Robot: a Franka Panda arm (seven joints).
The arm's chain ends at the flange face. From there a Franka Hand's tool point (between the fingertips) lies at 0.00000 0.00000 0.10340 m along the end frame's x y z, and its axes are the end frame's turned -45 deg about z.
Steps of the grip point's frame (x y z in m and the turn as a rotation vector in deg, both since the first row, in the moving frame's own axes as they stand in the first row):
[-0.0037 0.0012 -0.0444 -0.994 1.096 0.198]
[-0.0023 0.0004 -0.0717 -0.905 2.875 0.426]
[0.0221 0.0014 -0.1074 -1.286 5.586 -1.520]
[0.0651 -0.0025 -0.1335 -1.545 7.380 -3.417]
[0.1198 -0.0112 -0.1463 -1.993 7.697 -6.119]
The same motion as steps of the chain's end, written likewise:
[-0.0044 0.0036 -0.0444 0.072 1.478 0.198]
[-0.0062 0.0044 -0.0716 1.393 2.673 0.426]
[0.0079 -0.0090 -0.1069 3.041 4.859 -1.520]
[0.0331 -0.0400 -0.1326 4.126 6.311 -3.417]
[0.0649 -0.0847 -0.1453 4.033 6.852 -6.119]

